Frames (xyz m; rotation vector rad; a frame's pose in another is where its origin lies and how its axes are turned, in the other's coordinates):
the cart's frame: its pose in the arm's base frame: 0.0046 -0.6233 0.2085 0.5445 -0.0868 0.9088
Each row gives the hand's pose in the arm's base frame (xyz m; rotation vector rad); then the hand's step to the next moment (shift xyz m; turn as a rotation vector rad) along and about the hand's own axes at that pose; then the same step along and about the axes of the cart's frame.
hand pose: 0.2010 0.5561 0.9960 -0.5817 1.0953 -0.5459
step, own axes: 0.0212 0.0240 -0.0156 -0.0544 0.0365 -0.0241
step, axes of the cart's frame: -0.0124 -0.0112 -0.0315 0.0203 0.0587 -0.0319
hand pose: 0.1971 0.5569 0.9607 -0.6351 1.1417 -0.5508
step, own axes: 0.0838 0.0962 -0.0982 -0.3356 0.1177 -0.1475
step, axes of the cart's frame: -0.0861 -0.0209 -0.1344 0.0885 0.3623 -0.0957
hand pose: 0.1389 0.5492 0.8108 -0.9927 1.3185 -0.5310
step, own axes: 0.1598 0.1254 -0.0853 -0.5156 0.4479 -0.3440
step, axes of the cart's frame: -0.1658 -0.0661 -0.1291 0.0420 0.6450 -0.4087
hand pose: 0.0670 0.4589 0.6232 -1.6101 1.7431 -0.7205
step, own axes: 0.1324 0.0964 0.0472 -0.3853 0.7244 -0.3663
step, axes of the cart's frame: -0.1408 -0.0842 -0.0463 -0.2186 0.6600 -0.5692
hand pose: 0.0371 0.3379 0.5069 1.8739 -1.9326 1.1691
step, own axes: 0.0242 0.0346 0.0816 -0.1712 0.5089 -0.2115
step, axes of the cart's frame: -0.0737 -0.0540 -0.0094 -0.2197 0.4263 -0.3209
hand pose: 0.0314 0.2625 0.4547 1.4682 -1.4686 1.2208
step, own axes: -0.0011 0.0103 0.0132 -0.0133 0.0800 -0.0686
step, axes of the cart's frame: -0.0166 -0.0026 -0.0004 -0.0101 0.0955 -0.0454
